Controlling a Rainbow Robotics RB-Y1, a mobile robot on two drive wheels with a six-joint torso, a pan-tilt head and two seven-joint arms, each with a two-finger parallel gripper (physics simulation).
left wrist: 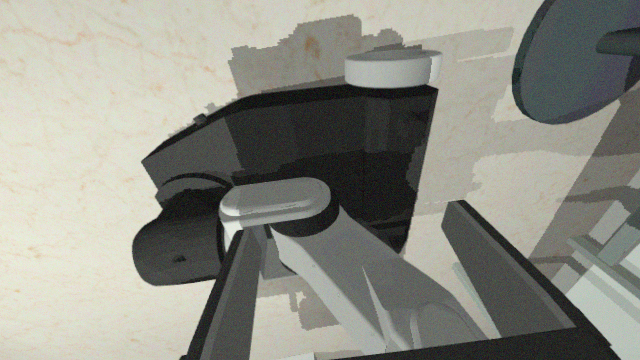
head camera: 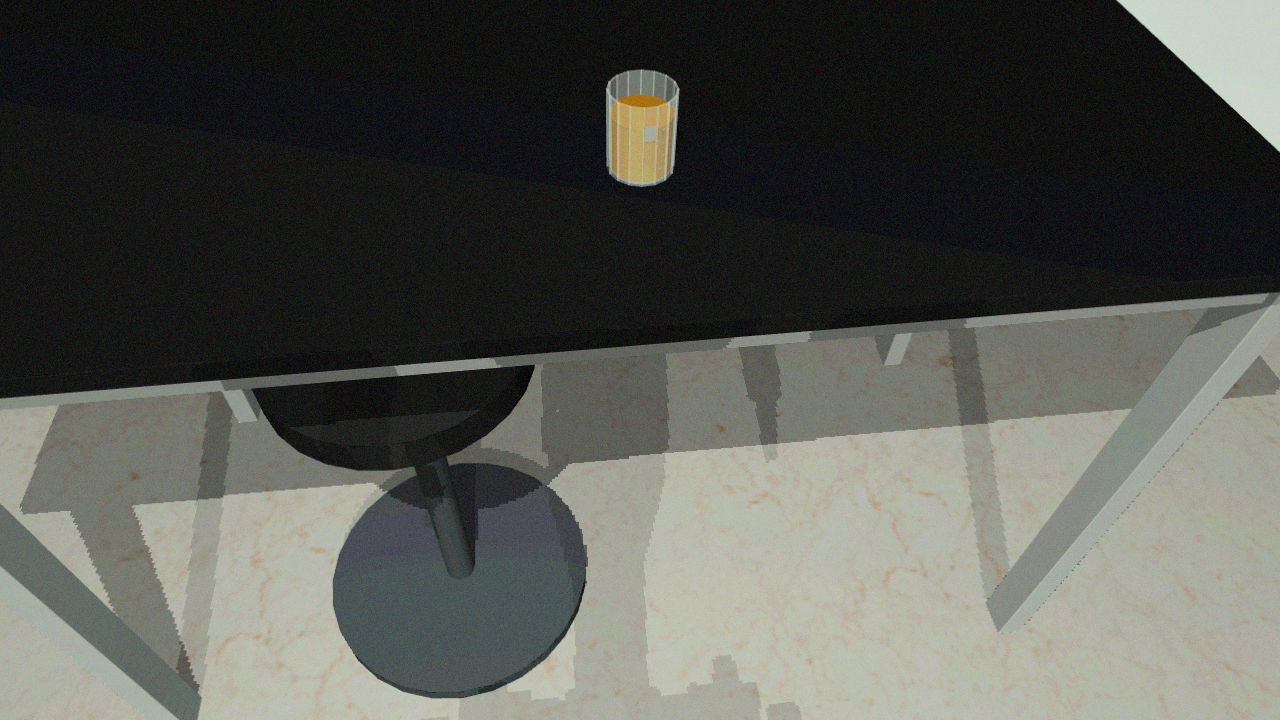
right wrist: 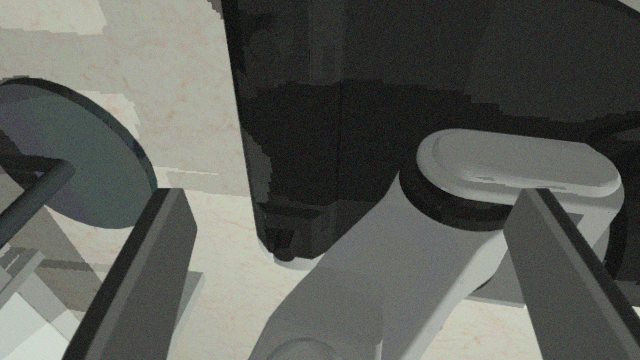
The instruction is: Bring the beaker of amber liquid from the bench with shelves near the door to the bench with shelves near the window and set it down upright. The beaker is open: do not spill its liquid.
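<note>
The beaker of amber liquid (head camera: pixel 641 143) stands upright and open on the black bench top (head camera: pixel 358 241), a little right of the middle in the head view. Its liquid reaches most of the way up. The bench's shelves do not show in the head view. My left gripper (left wrist: pixel 349 227) is open with nothing between its fingers. My right gripper (right wrist: pixel 350 208) is open with nothing between its fingers. Both grippers are over the floor beside my base, away from the beaker. Neither gripper shows in the head view.
A round stool with a black seat (head camera: pixel 384 420) and a disc base (head camera: pixel 456 617) (left wrist: pixel 560 70) (right wrist: pixel 100 165) stands partly under the bench's front edge. A metal bench leg (head camera: pixel 1127 465) is at the right, another (head camera: pixel 89 617) at the lower left. My dark mobile base (left wrist: pixel 320 135) (right wrist: pixel 300 140) shows in both wrist views.
</note>
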